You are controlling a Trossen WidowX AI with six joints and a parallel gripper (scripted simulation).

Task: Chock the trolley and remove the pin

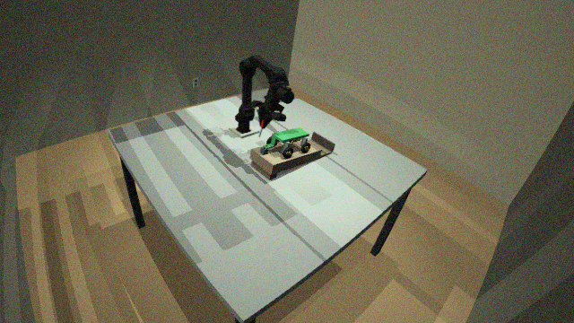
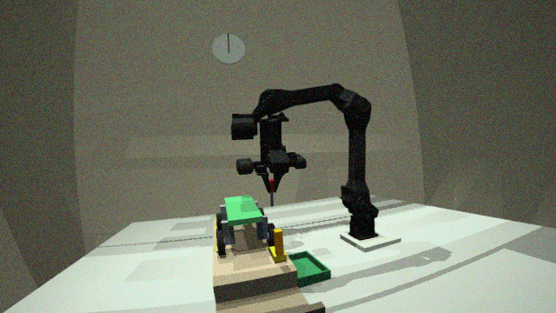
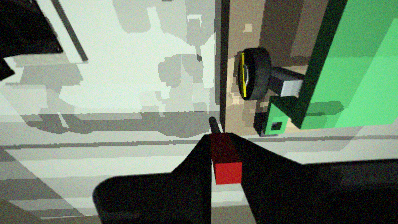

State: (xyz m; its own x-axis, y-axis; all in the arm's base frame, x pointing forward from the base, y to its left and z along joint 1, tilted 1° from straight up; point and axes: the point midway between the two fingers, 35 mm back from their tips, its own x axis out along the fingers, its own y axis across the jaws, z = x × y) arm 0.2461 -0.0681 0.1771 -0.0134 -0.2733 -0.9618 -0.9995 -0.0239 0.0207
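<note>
My gripper tip is now 17 cm to the right of the green tray, 17 cm above it and 2 cm past it. From my gripper tip the other things lie so: ramp 12 cm below, 10 cm ahead, 9 cm to the left; then red-headed stop pin right at my gripper tip; then trolley 10 cm ahead, 9 cm to the left, 5 cm below.
</note>
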